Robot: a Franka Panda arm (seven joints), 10 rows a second.
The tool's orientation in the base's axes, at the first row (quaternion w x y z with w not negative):
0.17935, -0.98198, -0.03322, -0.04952
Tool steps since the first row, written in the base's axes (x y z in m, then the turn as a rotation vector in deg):
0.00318, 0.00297, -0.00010, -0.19, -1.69, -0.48
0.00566, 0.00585, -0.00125, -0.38, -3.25, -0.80
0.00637, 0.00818, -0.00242, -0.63, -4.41, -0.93
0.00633, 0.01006, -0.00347, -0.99, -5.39, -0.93
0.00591, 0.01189, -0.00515, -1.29, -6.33, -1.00
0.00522, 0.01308, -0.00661, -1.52, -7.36, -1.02
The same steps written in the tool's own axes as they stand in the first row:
0.00329, -0.00247, 0.00142, -0.32, 1.73, -0.17
0.00576, -0.00455, 0.00373, -0.62, 3.28, -0.44
0.00645, -0.00626, 0.00570, -0.94, 4.39, -0.76
0.00638, -0.00765, 0.00735, -1.34, 5.27, -1.14
0.00587, -0.00881, 0.00952, -1.69, 6.15, -1.43
0.00508, -0.00947, 0.01125, -1.97, 7.10, -1.80

